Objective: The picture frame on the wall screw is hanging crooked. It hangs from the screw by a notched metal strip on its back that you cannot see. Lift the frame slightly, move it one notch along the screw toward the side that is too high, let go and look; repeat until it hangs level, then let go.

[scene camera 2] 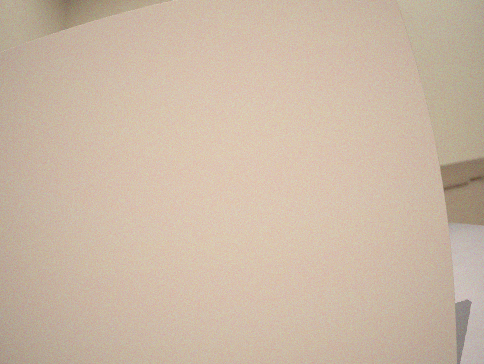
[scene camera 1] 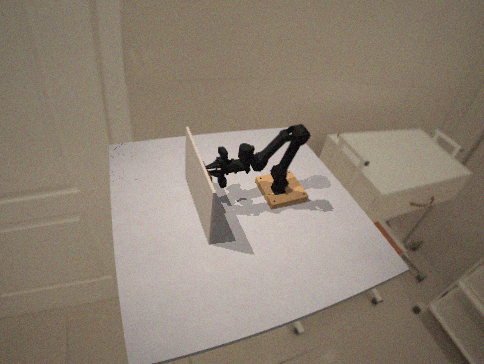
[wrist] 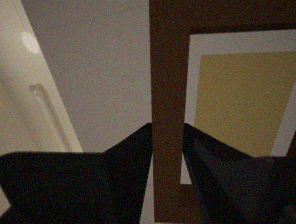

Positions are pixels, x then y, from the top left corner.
Labels:
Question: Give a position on a wall panel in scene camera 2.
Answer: At 181, 181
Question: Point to a wall panel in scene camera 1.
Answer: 203, 193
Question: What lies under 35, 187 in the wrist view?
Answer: My gripper.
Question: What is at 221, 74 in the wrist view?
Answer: A picture frame.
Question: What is my gripper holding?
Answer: A picture frame.

